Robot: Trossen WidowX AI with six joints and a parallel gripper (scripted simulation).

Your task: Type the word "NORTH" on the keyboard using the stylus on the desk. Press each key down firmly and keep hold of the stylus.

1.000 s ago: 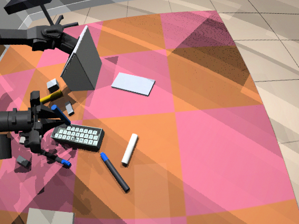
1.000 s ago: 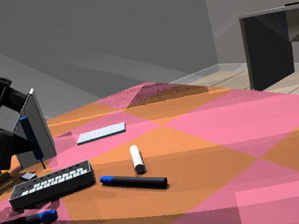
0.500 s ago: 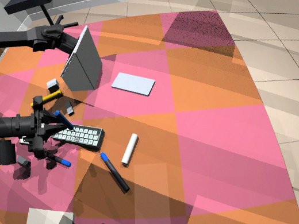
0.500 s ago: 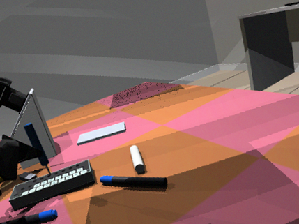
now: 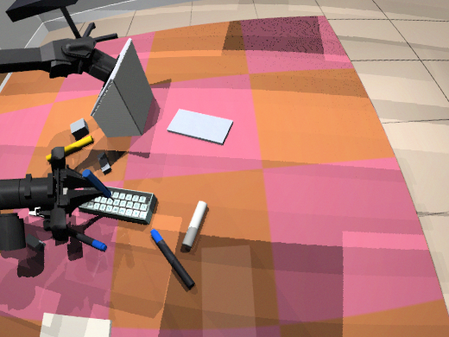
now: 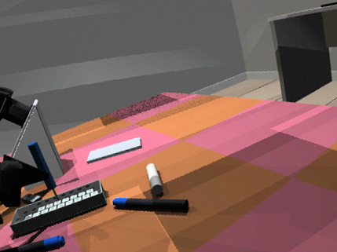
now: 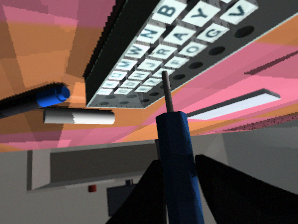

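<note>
The white cylinder lies 170 mm to the left of my gripper tip, 70 mm below it and 70 mm ahead of it. From my gripper tip the other things lie so: stylus (10 mm below); yellow-handled tool (190 mm behind, 170 mm to the right, 80 mm below); grey slab (200 mm to the left, 190 mm behind, 80 mm below).
</note>
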